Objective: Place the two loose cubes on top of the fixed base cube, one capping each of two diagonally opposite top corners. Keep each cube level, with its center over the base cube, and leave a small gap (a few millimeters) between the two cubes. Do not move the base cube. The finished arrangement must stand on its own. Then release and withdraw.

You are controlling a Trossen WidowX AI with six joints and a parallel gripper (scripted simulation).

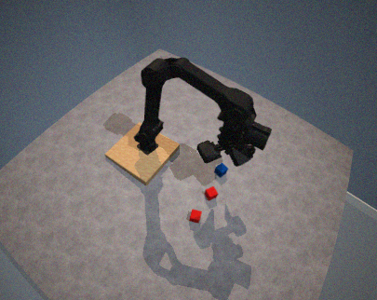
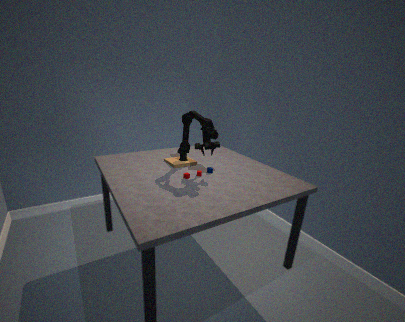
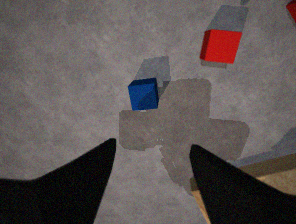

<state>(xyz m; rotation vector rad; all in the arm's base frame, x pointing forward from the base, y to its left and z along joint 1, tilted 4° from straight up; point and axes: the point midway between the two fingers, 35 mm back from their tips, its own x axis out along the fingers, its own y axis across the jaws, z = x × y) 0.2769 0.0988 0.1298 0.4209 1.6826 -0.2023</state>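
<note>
Right now my gripper tip is 6 cm short of the red cube, 19 cm to the left of it and 12 cm above it. The rest, counted from my gripper tip: blue cube: 1 cm ahead, 2 cm to the left, 12 cm below.
</note>
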